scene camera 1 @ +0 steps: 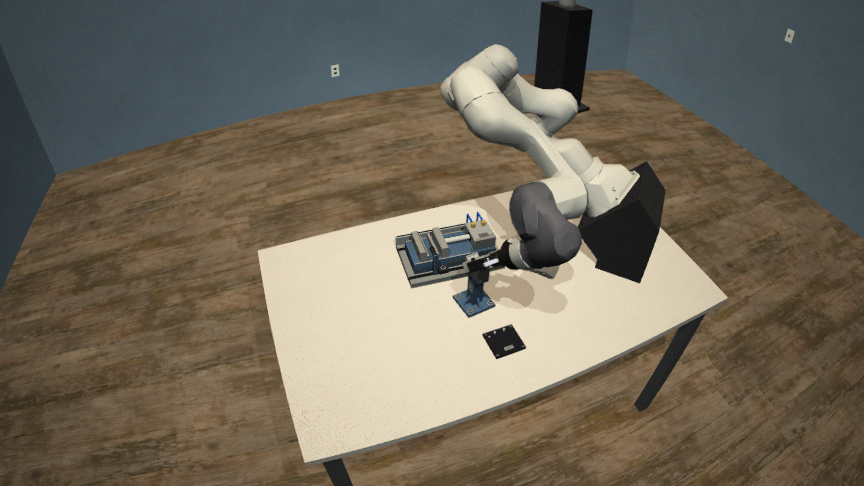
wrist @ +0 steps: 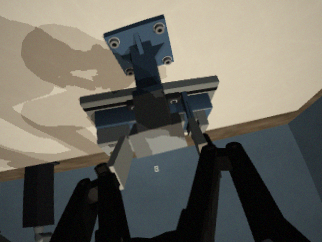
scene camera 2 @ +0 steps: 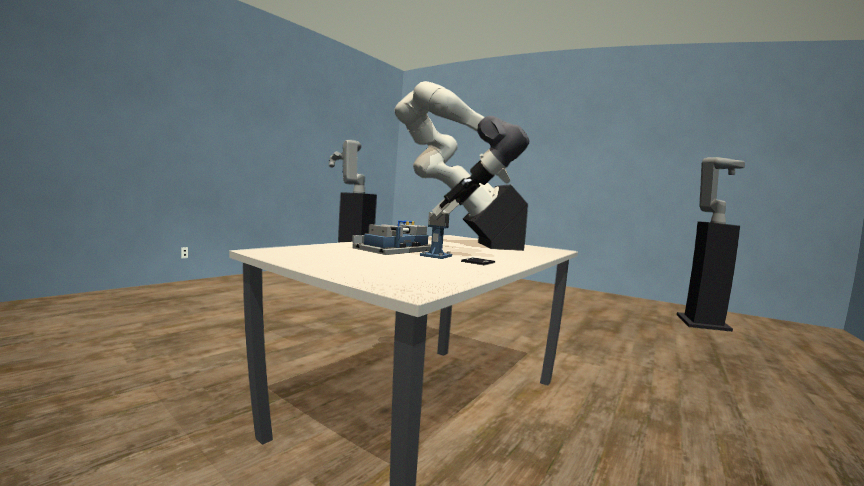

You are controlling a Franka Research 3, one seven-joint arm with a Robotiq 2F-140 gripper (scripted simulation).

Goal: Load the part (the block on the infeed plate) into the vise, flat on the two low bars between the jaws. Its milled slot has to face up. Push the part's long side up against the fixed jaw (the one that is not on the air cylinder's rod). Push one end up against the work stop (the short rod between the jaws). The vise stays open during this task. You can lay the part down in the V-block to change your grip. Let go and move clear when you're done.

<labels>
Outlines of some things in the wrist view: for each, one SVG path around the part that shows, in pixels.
My gripper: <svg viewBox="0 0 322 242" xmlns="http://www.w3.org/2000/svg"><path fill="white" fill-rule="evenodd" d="M311 241L283 217L242 145L238 142L230 142L226 144L226 148L217 148L212 143L208 134L202 133L195 117L188 118L199 160L187 207L181 211L176 230L165 232L153 238L131 238L120 191L125 188L134 154L125 135L119 138L108 163L100 163L94 168L98 181L97 179L91 181L89 178L85 178L78 182L49 242L90 242L97 215L98 230L95 231L95 242L215 242L220 177L222 178L221 171L230 172L255 242Z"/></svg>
A grey block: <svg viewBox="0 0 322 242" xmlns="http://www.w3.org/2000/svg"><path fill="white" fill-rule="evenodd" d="M179 112L170 114L172 126L138 134L136 123L133 124L129 133L129 139L137 159L188 146Z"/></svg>
</labels>
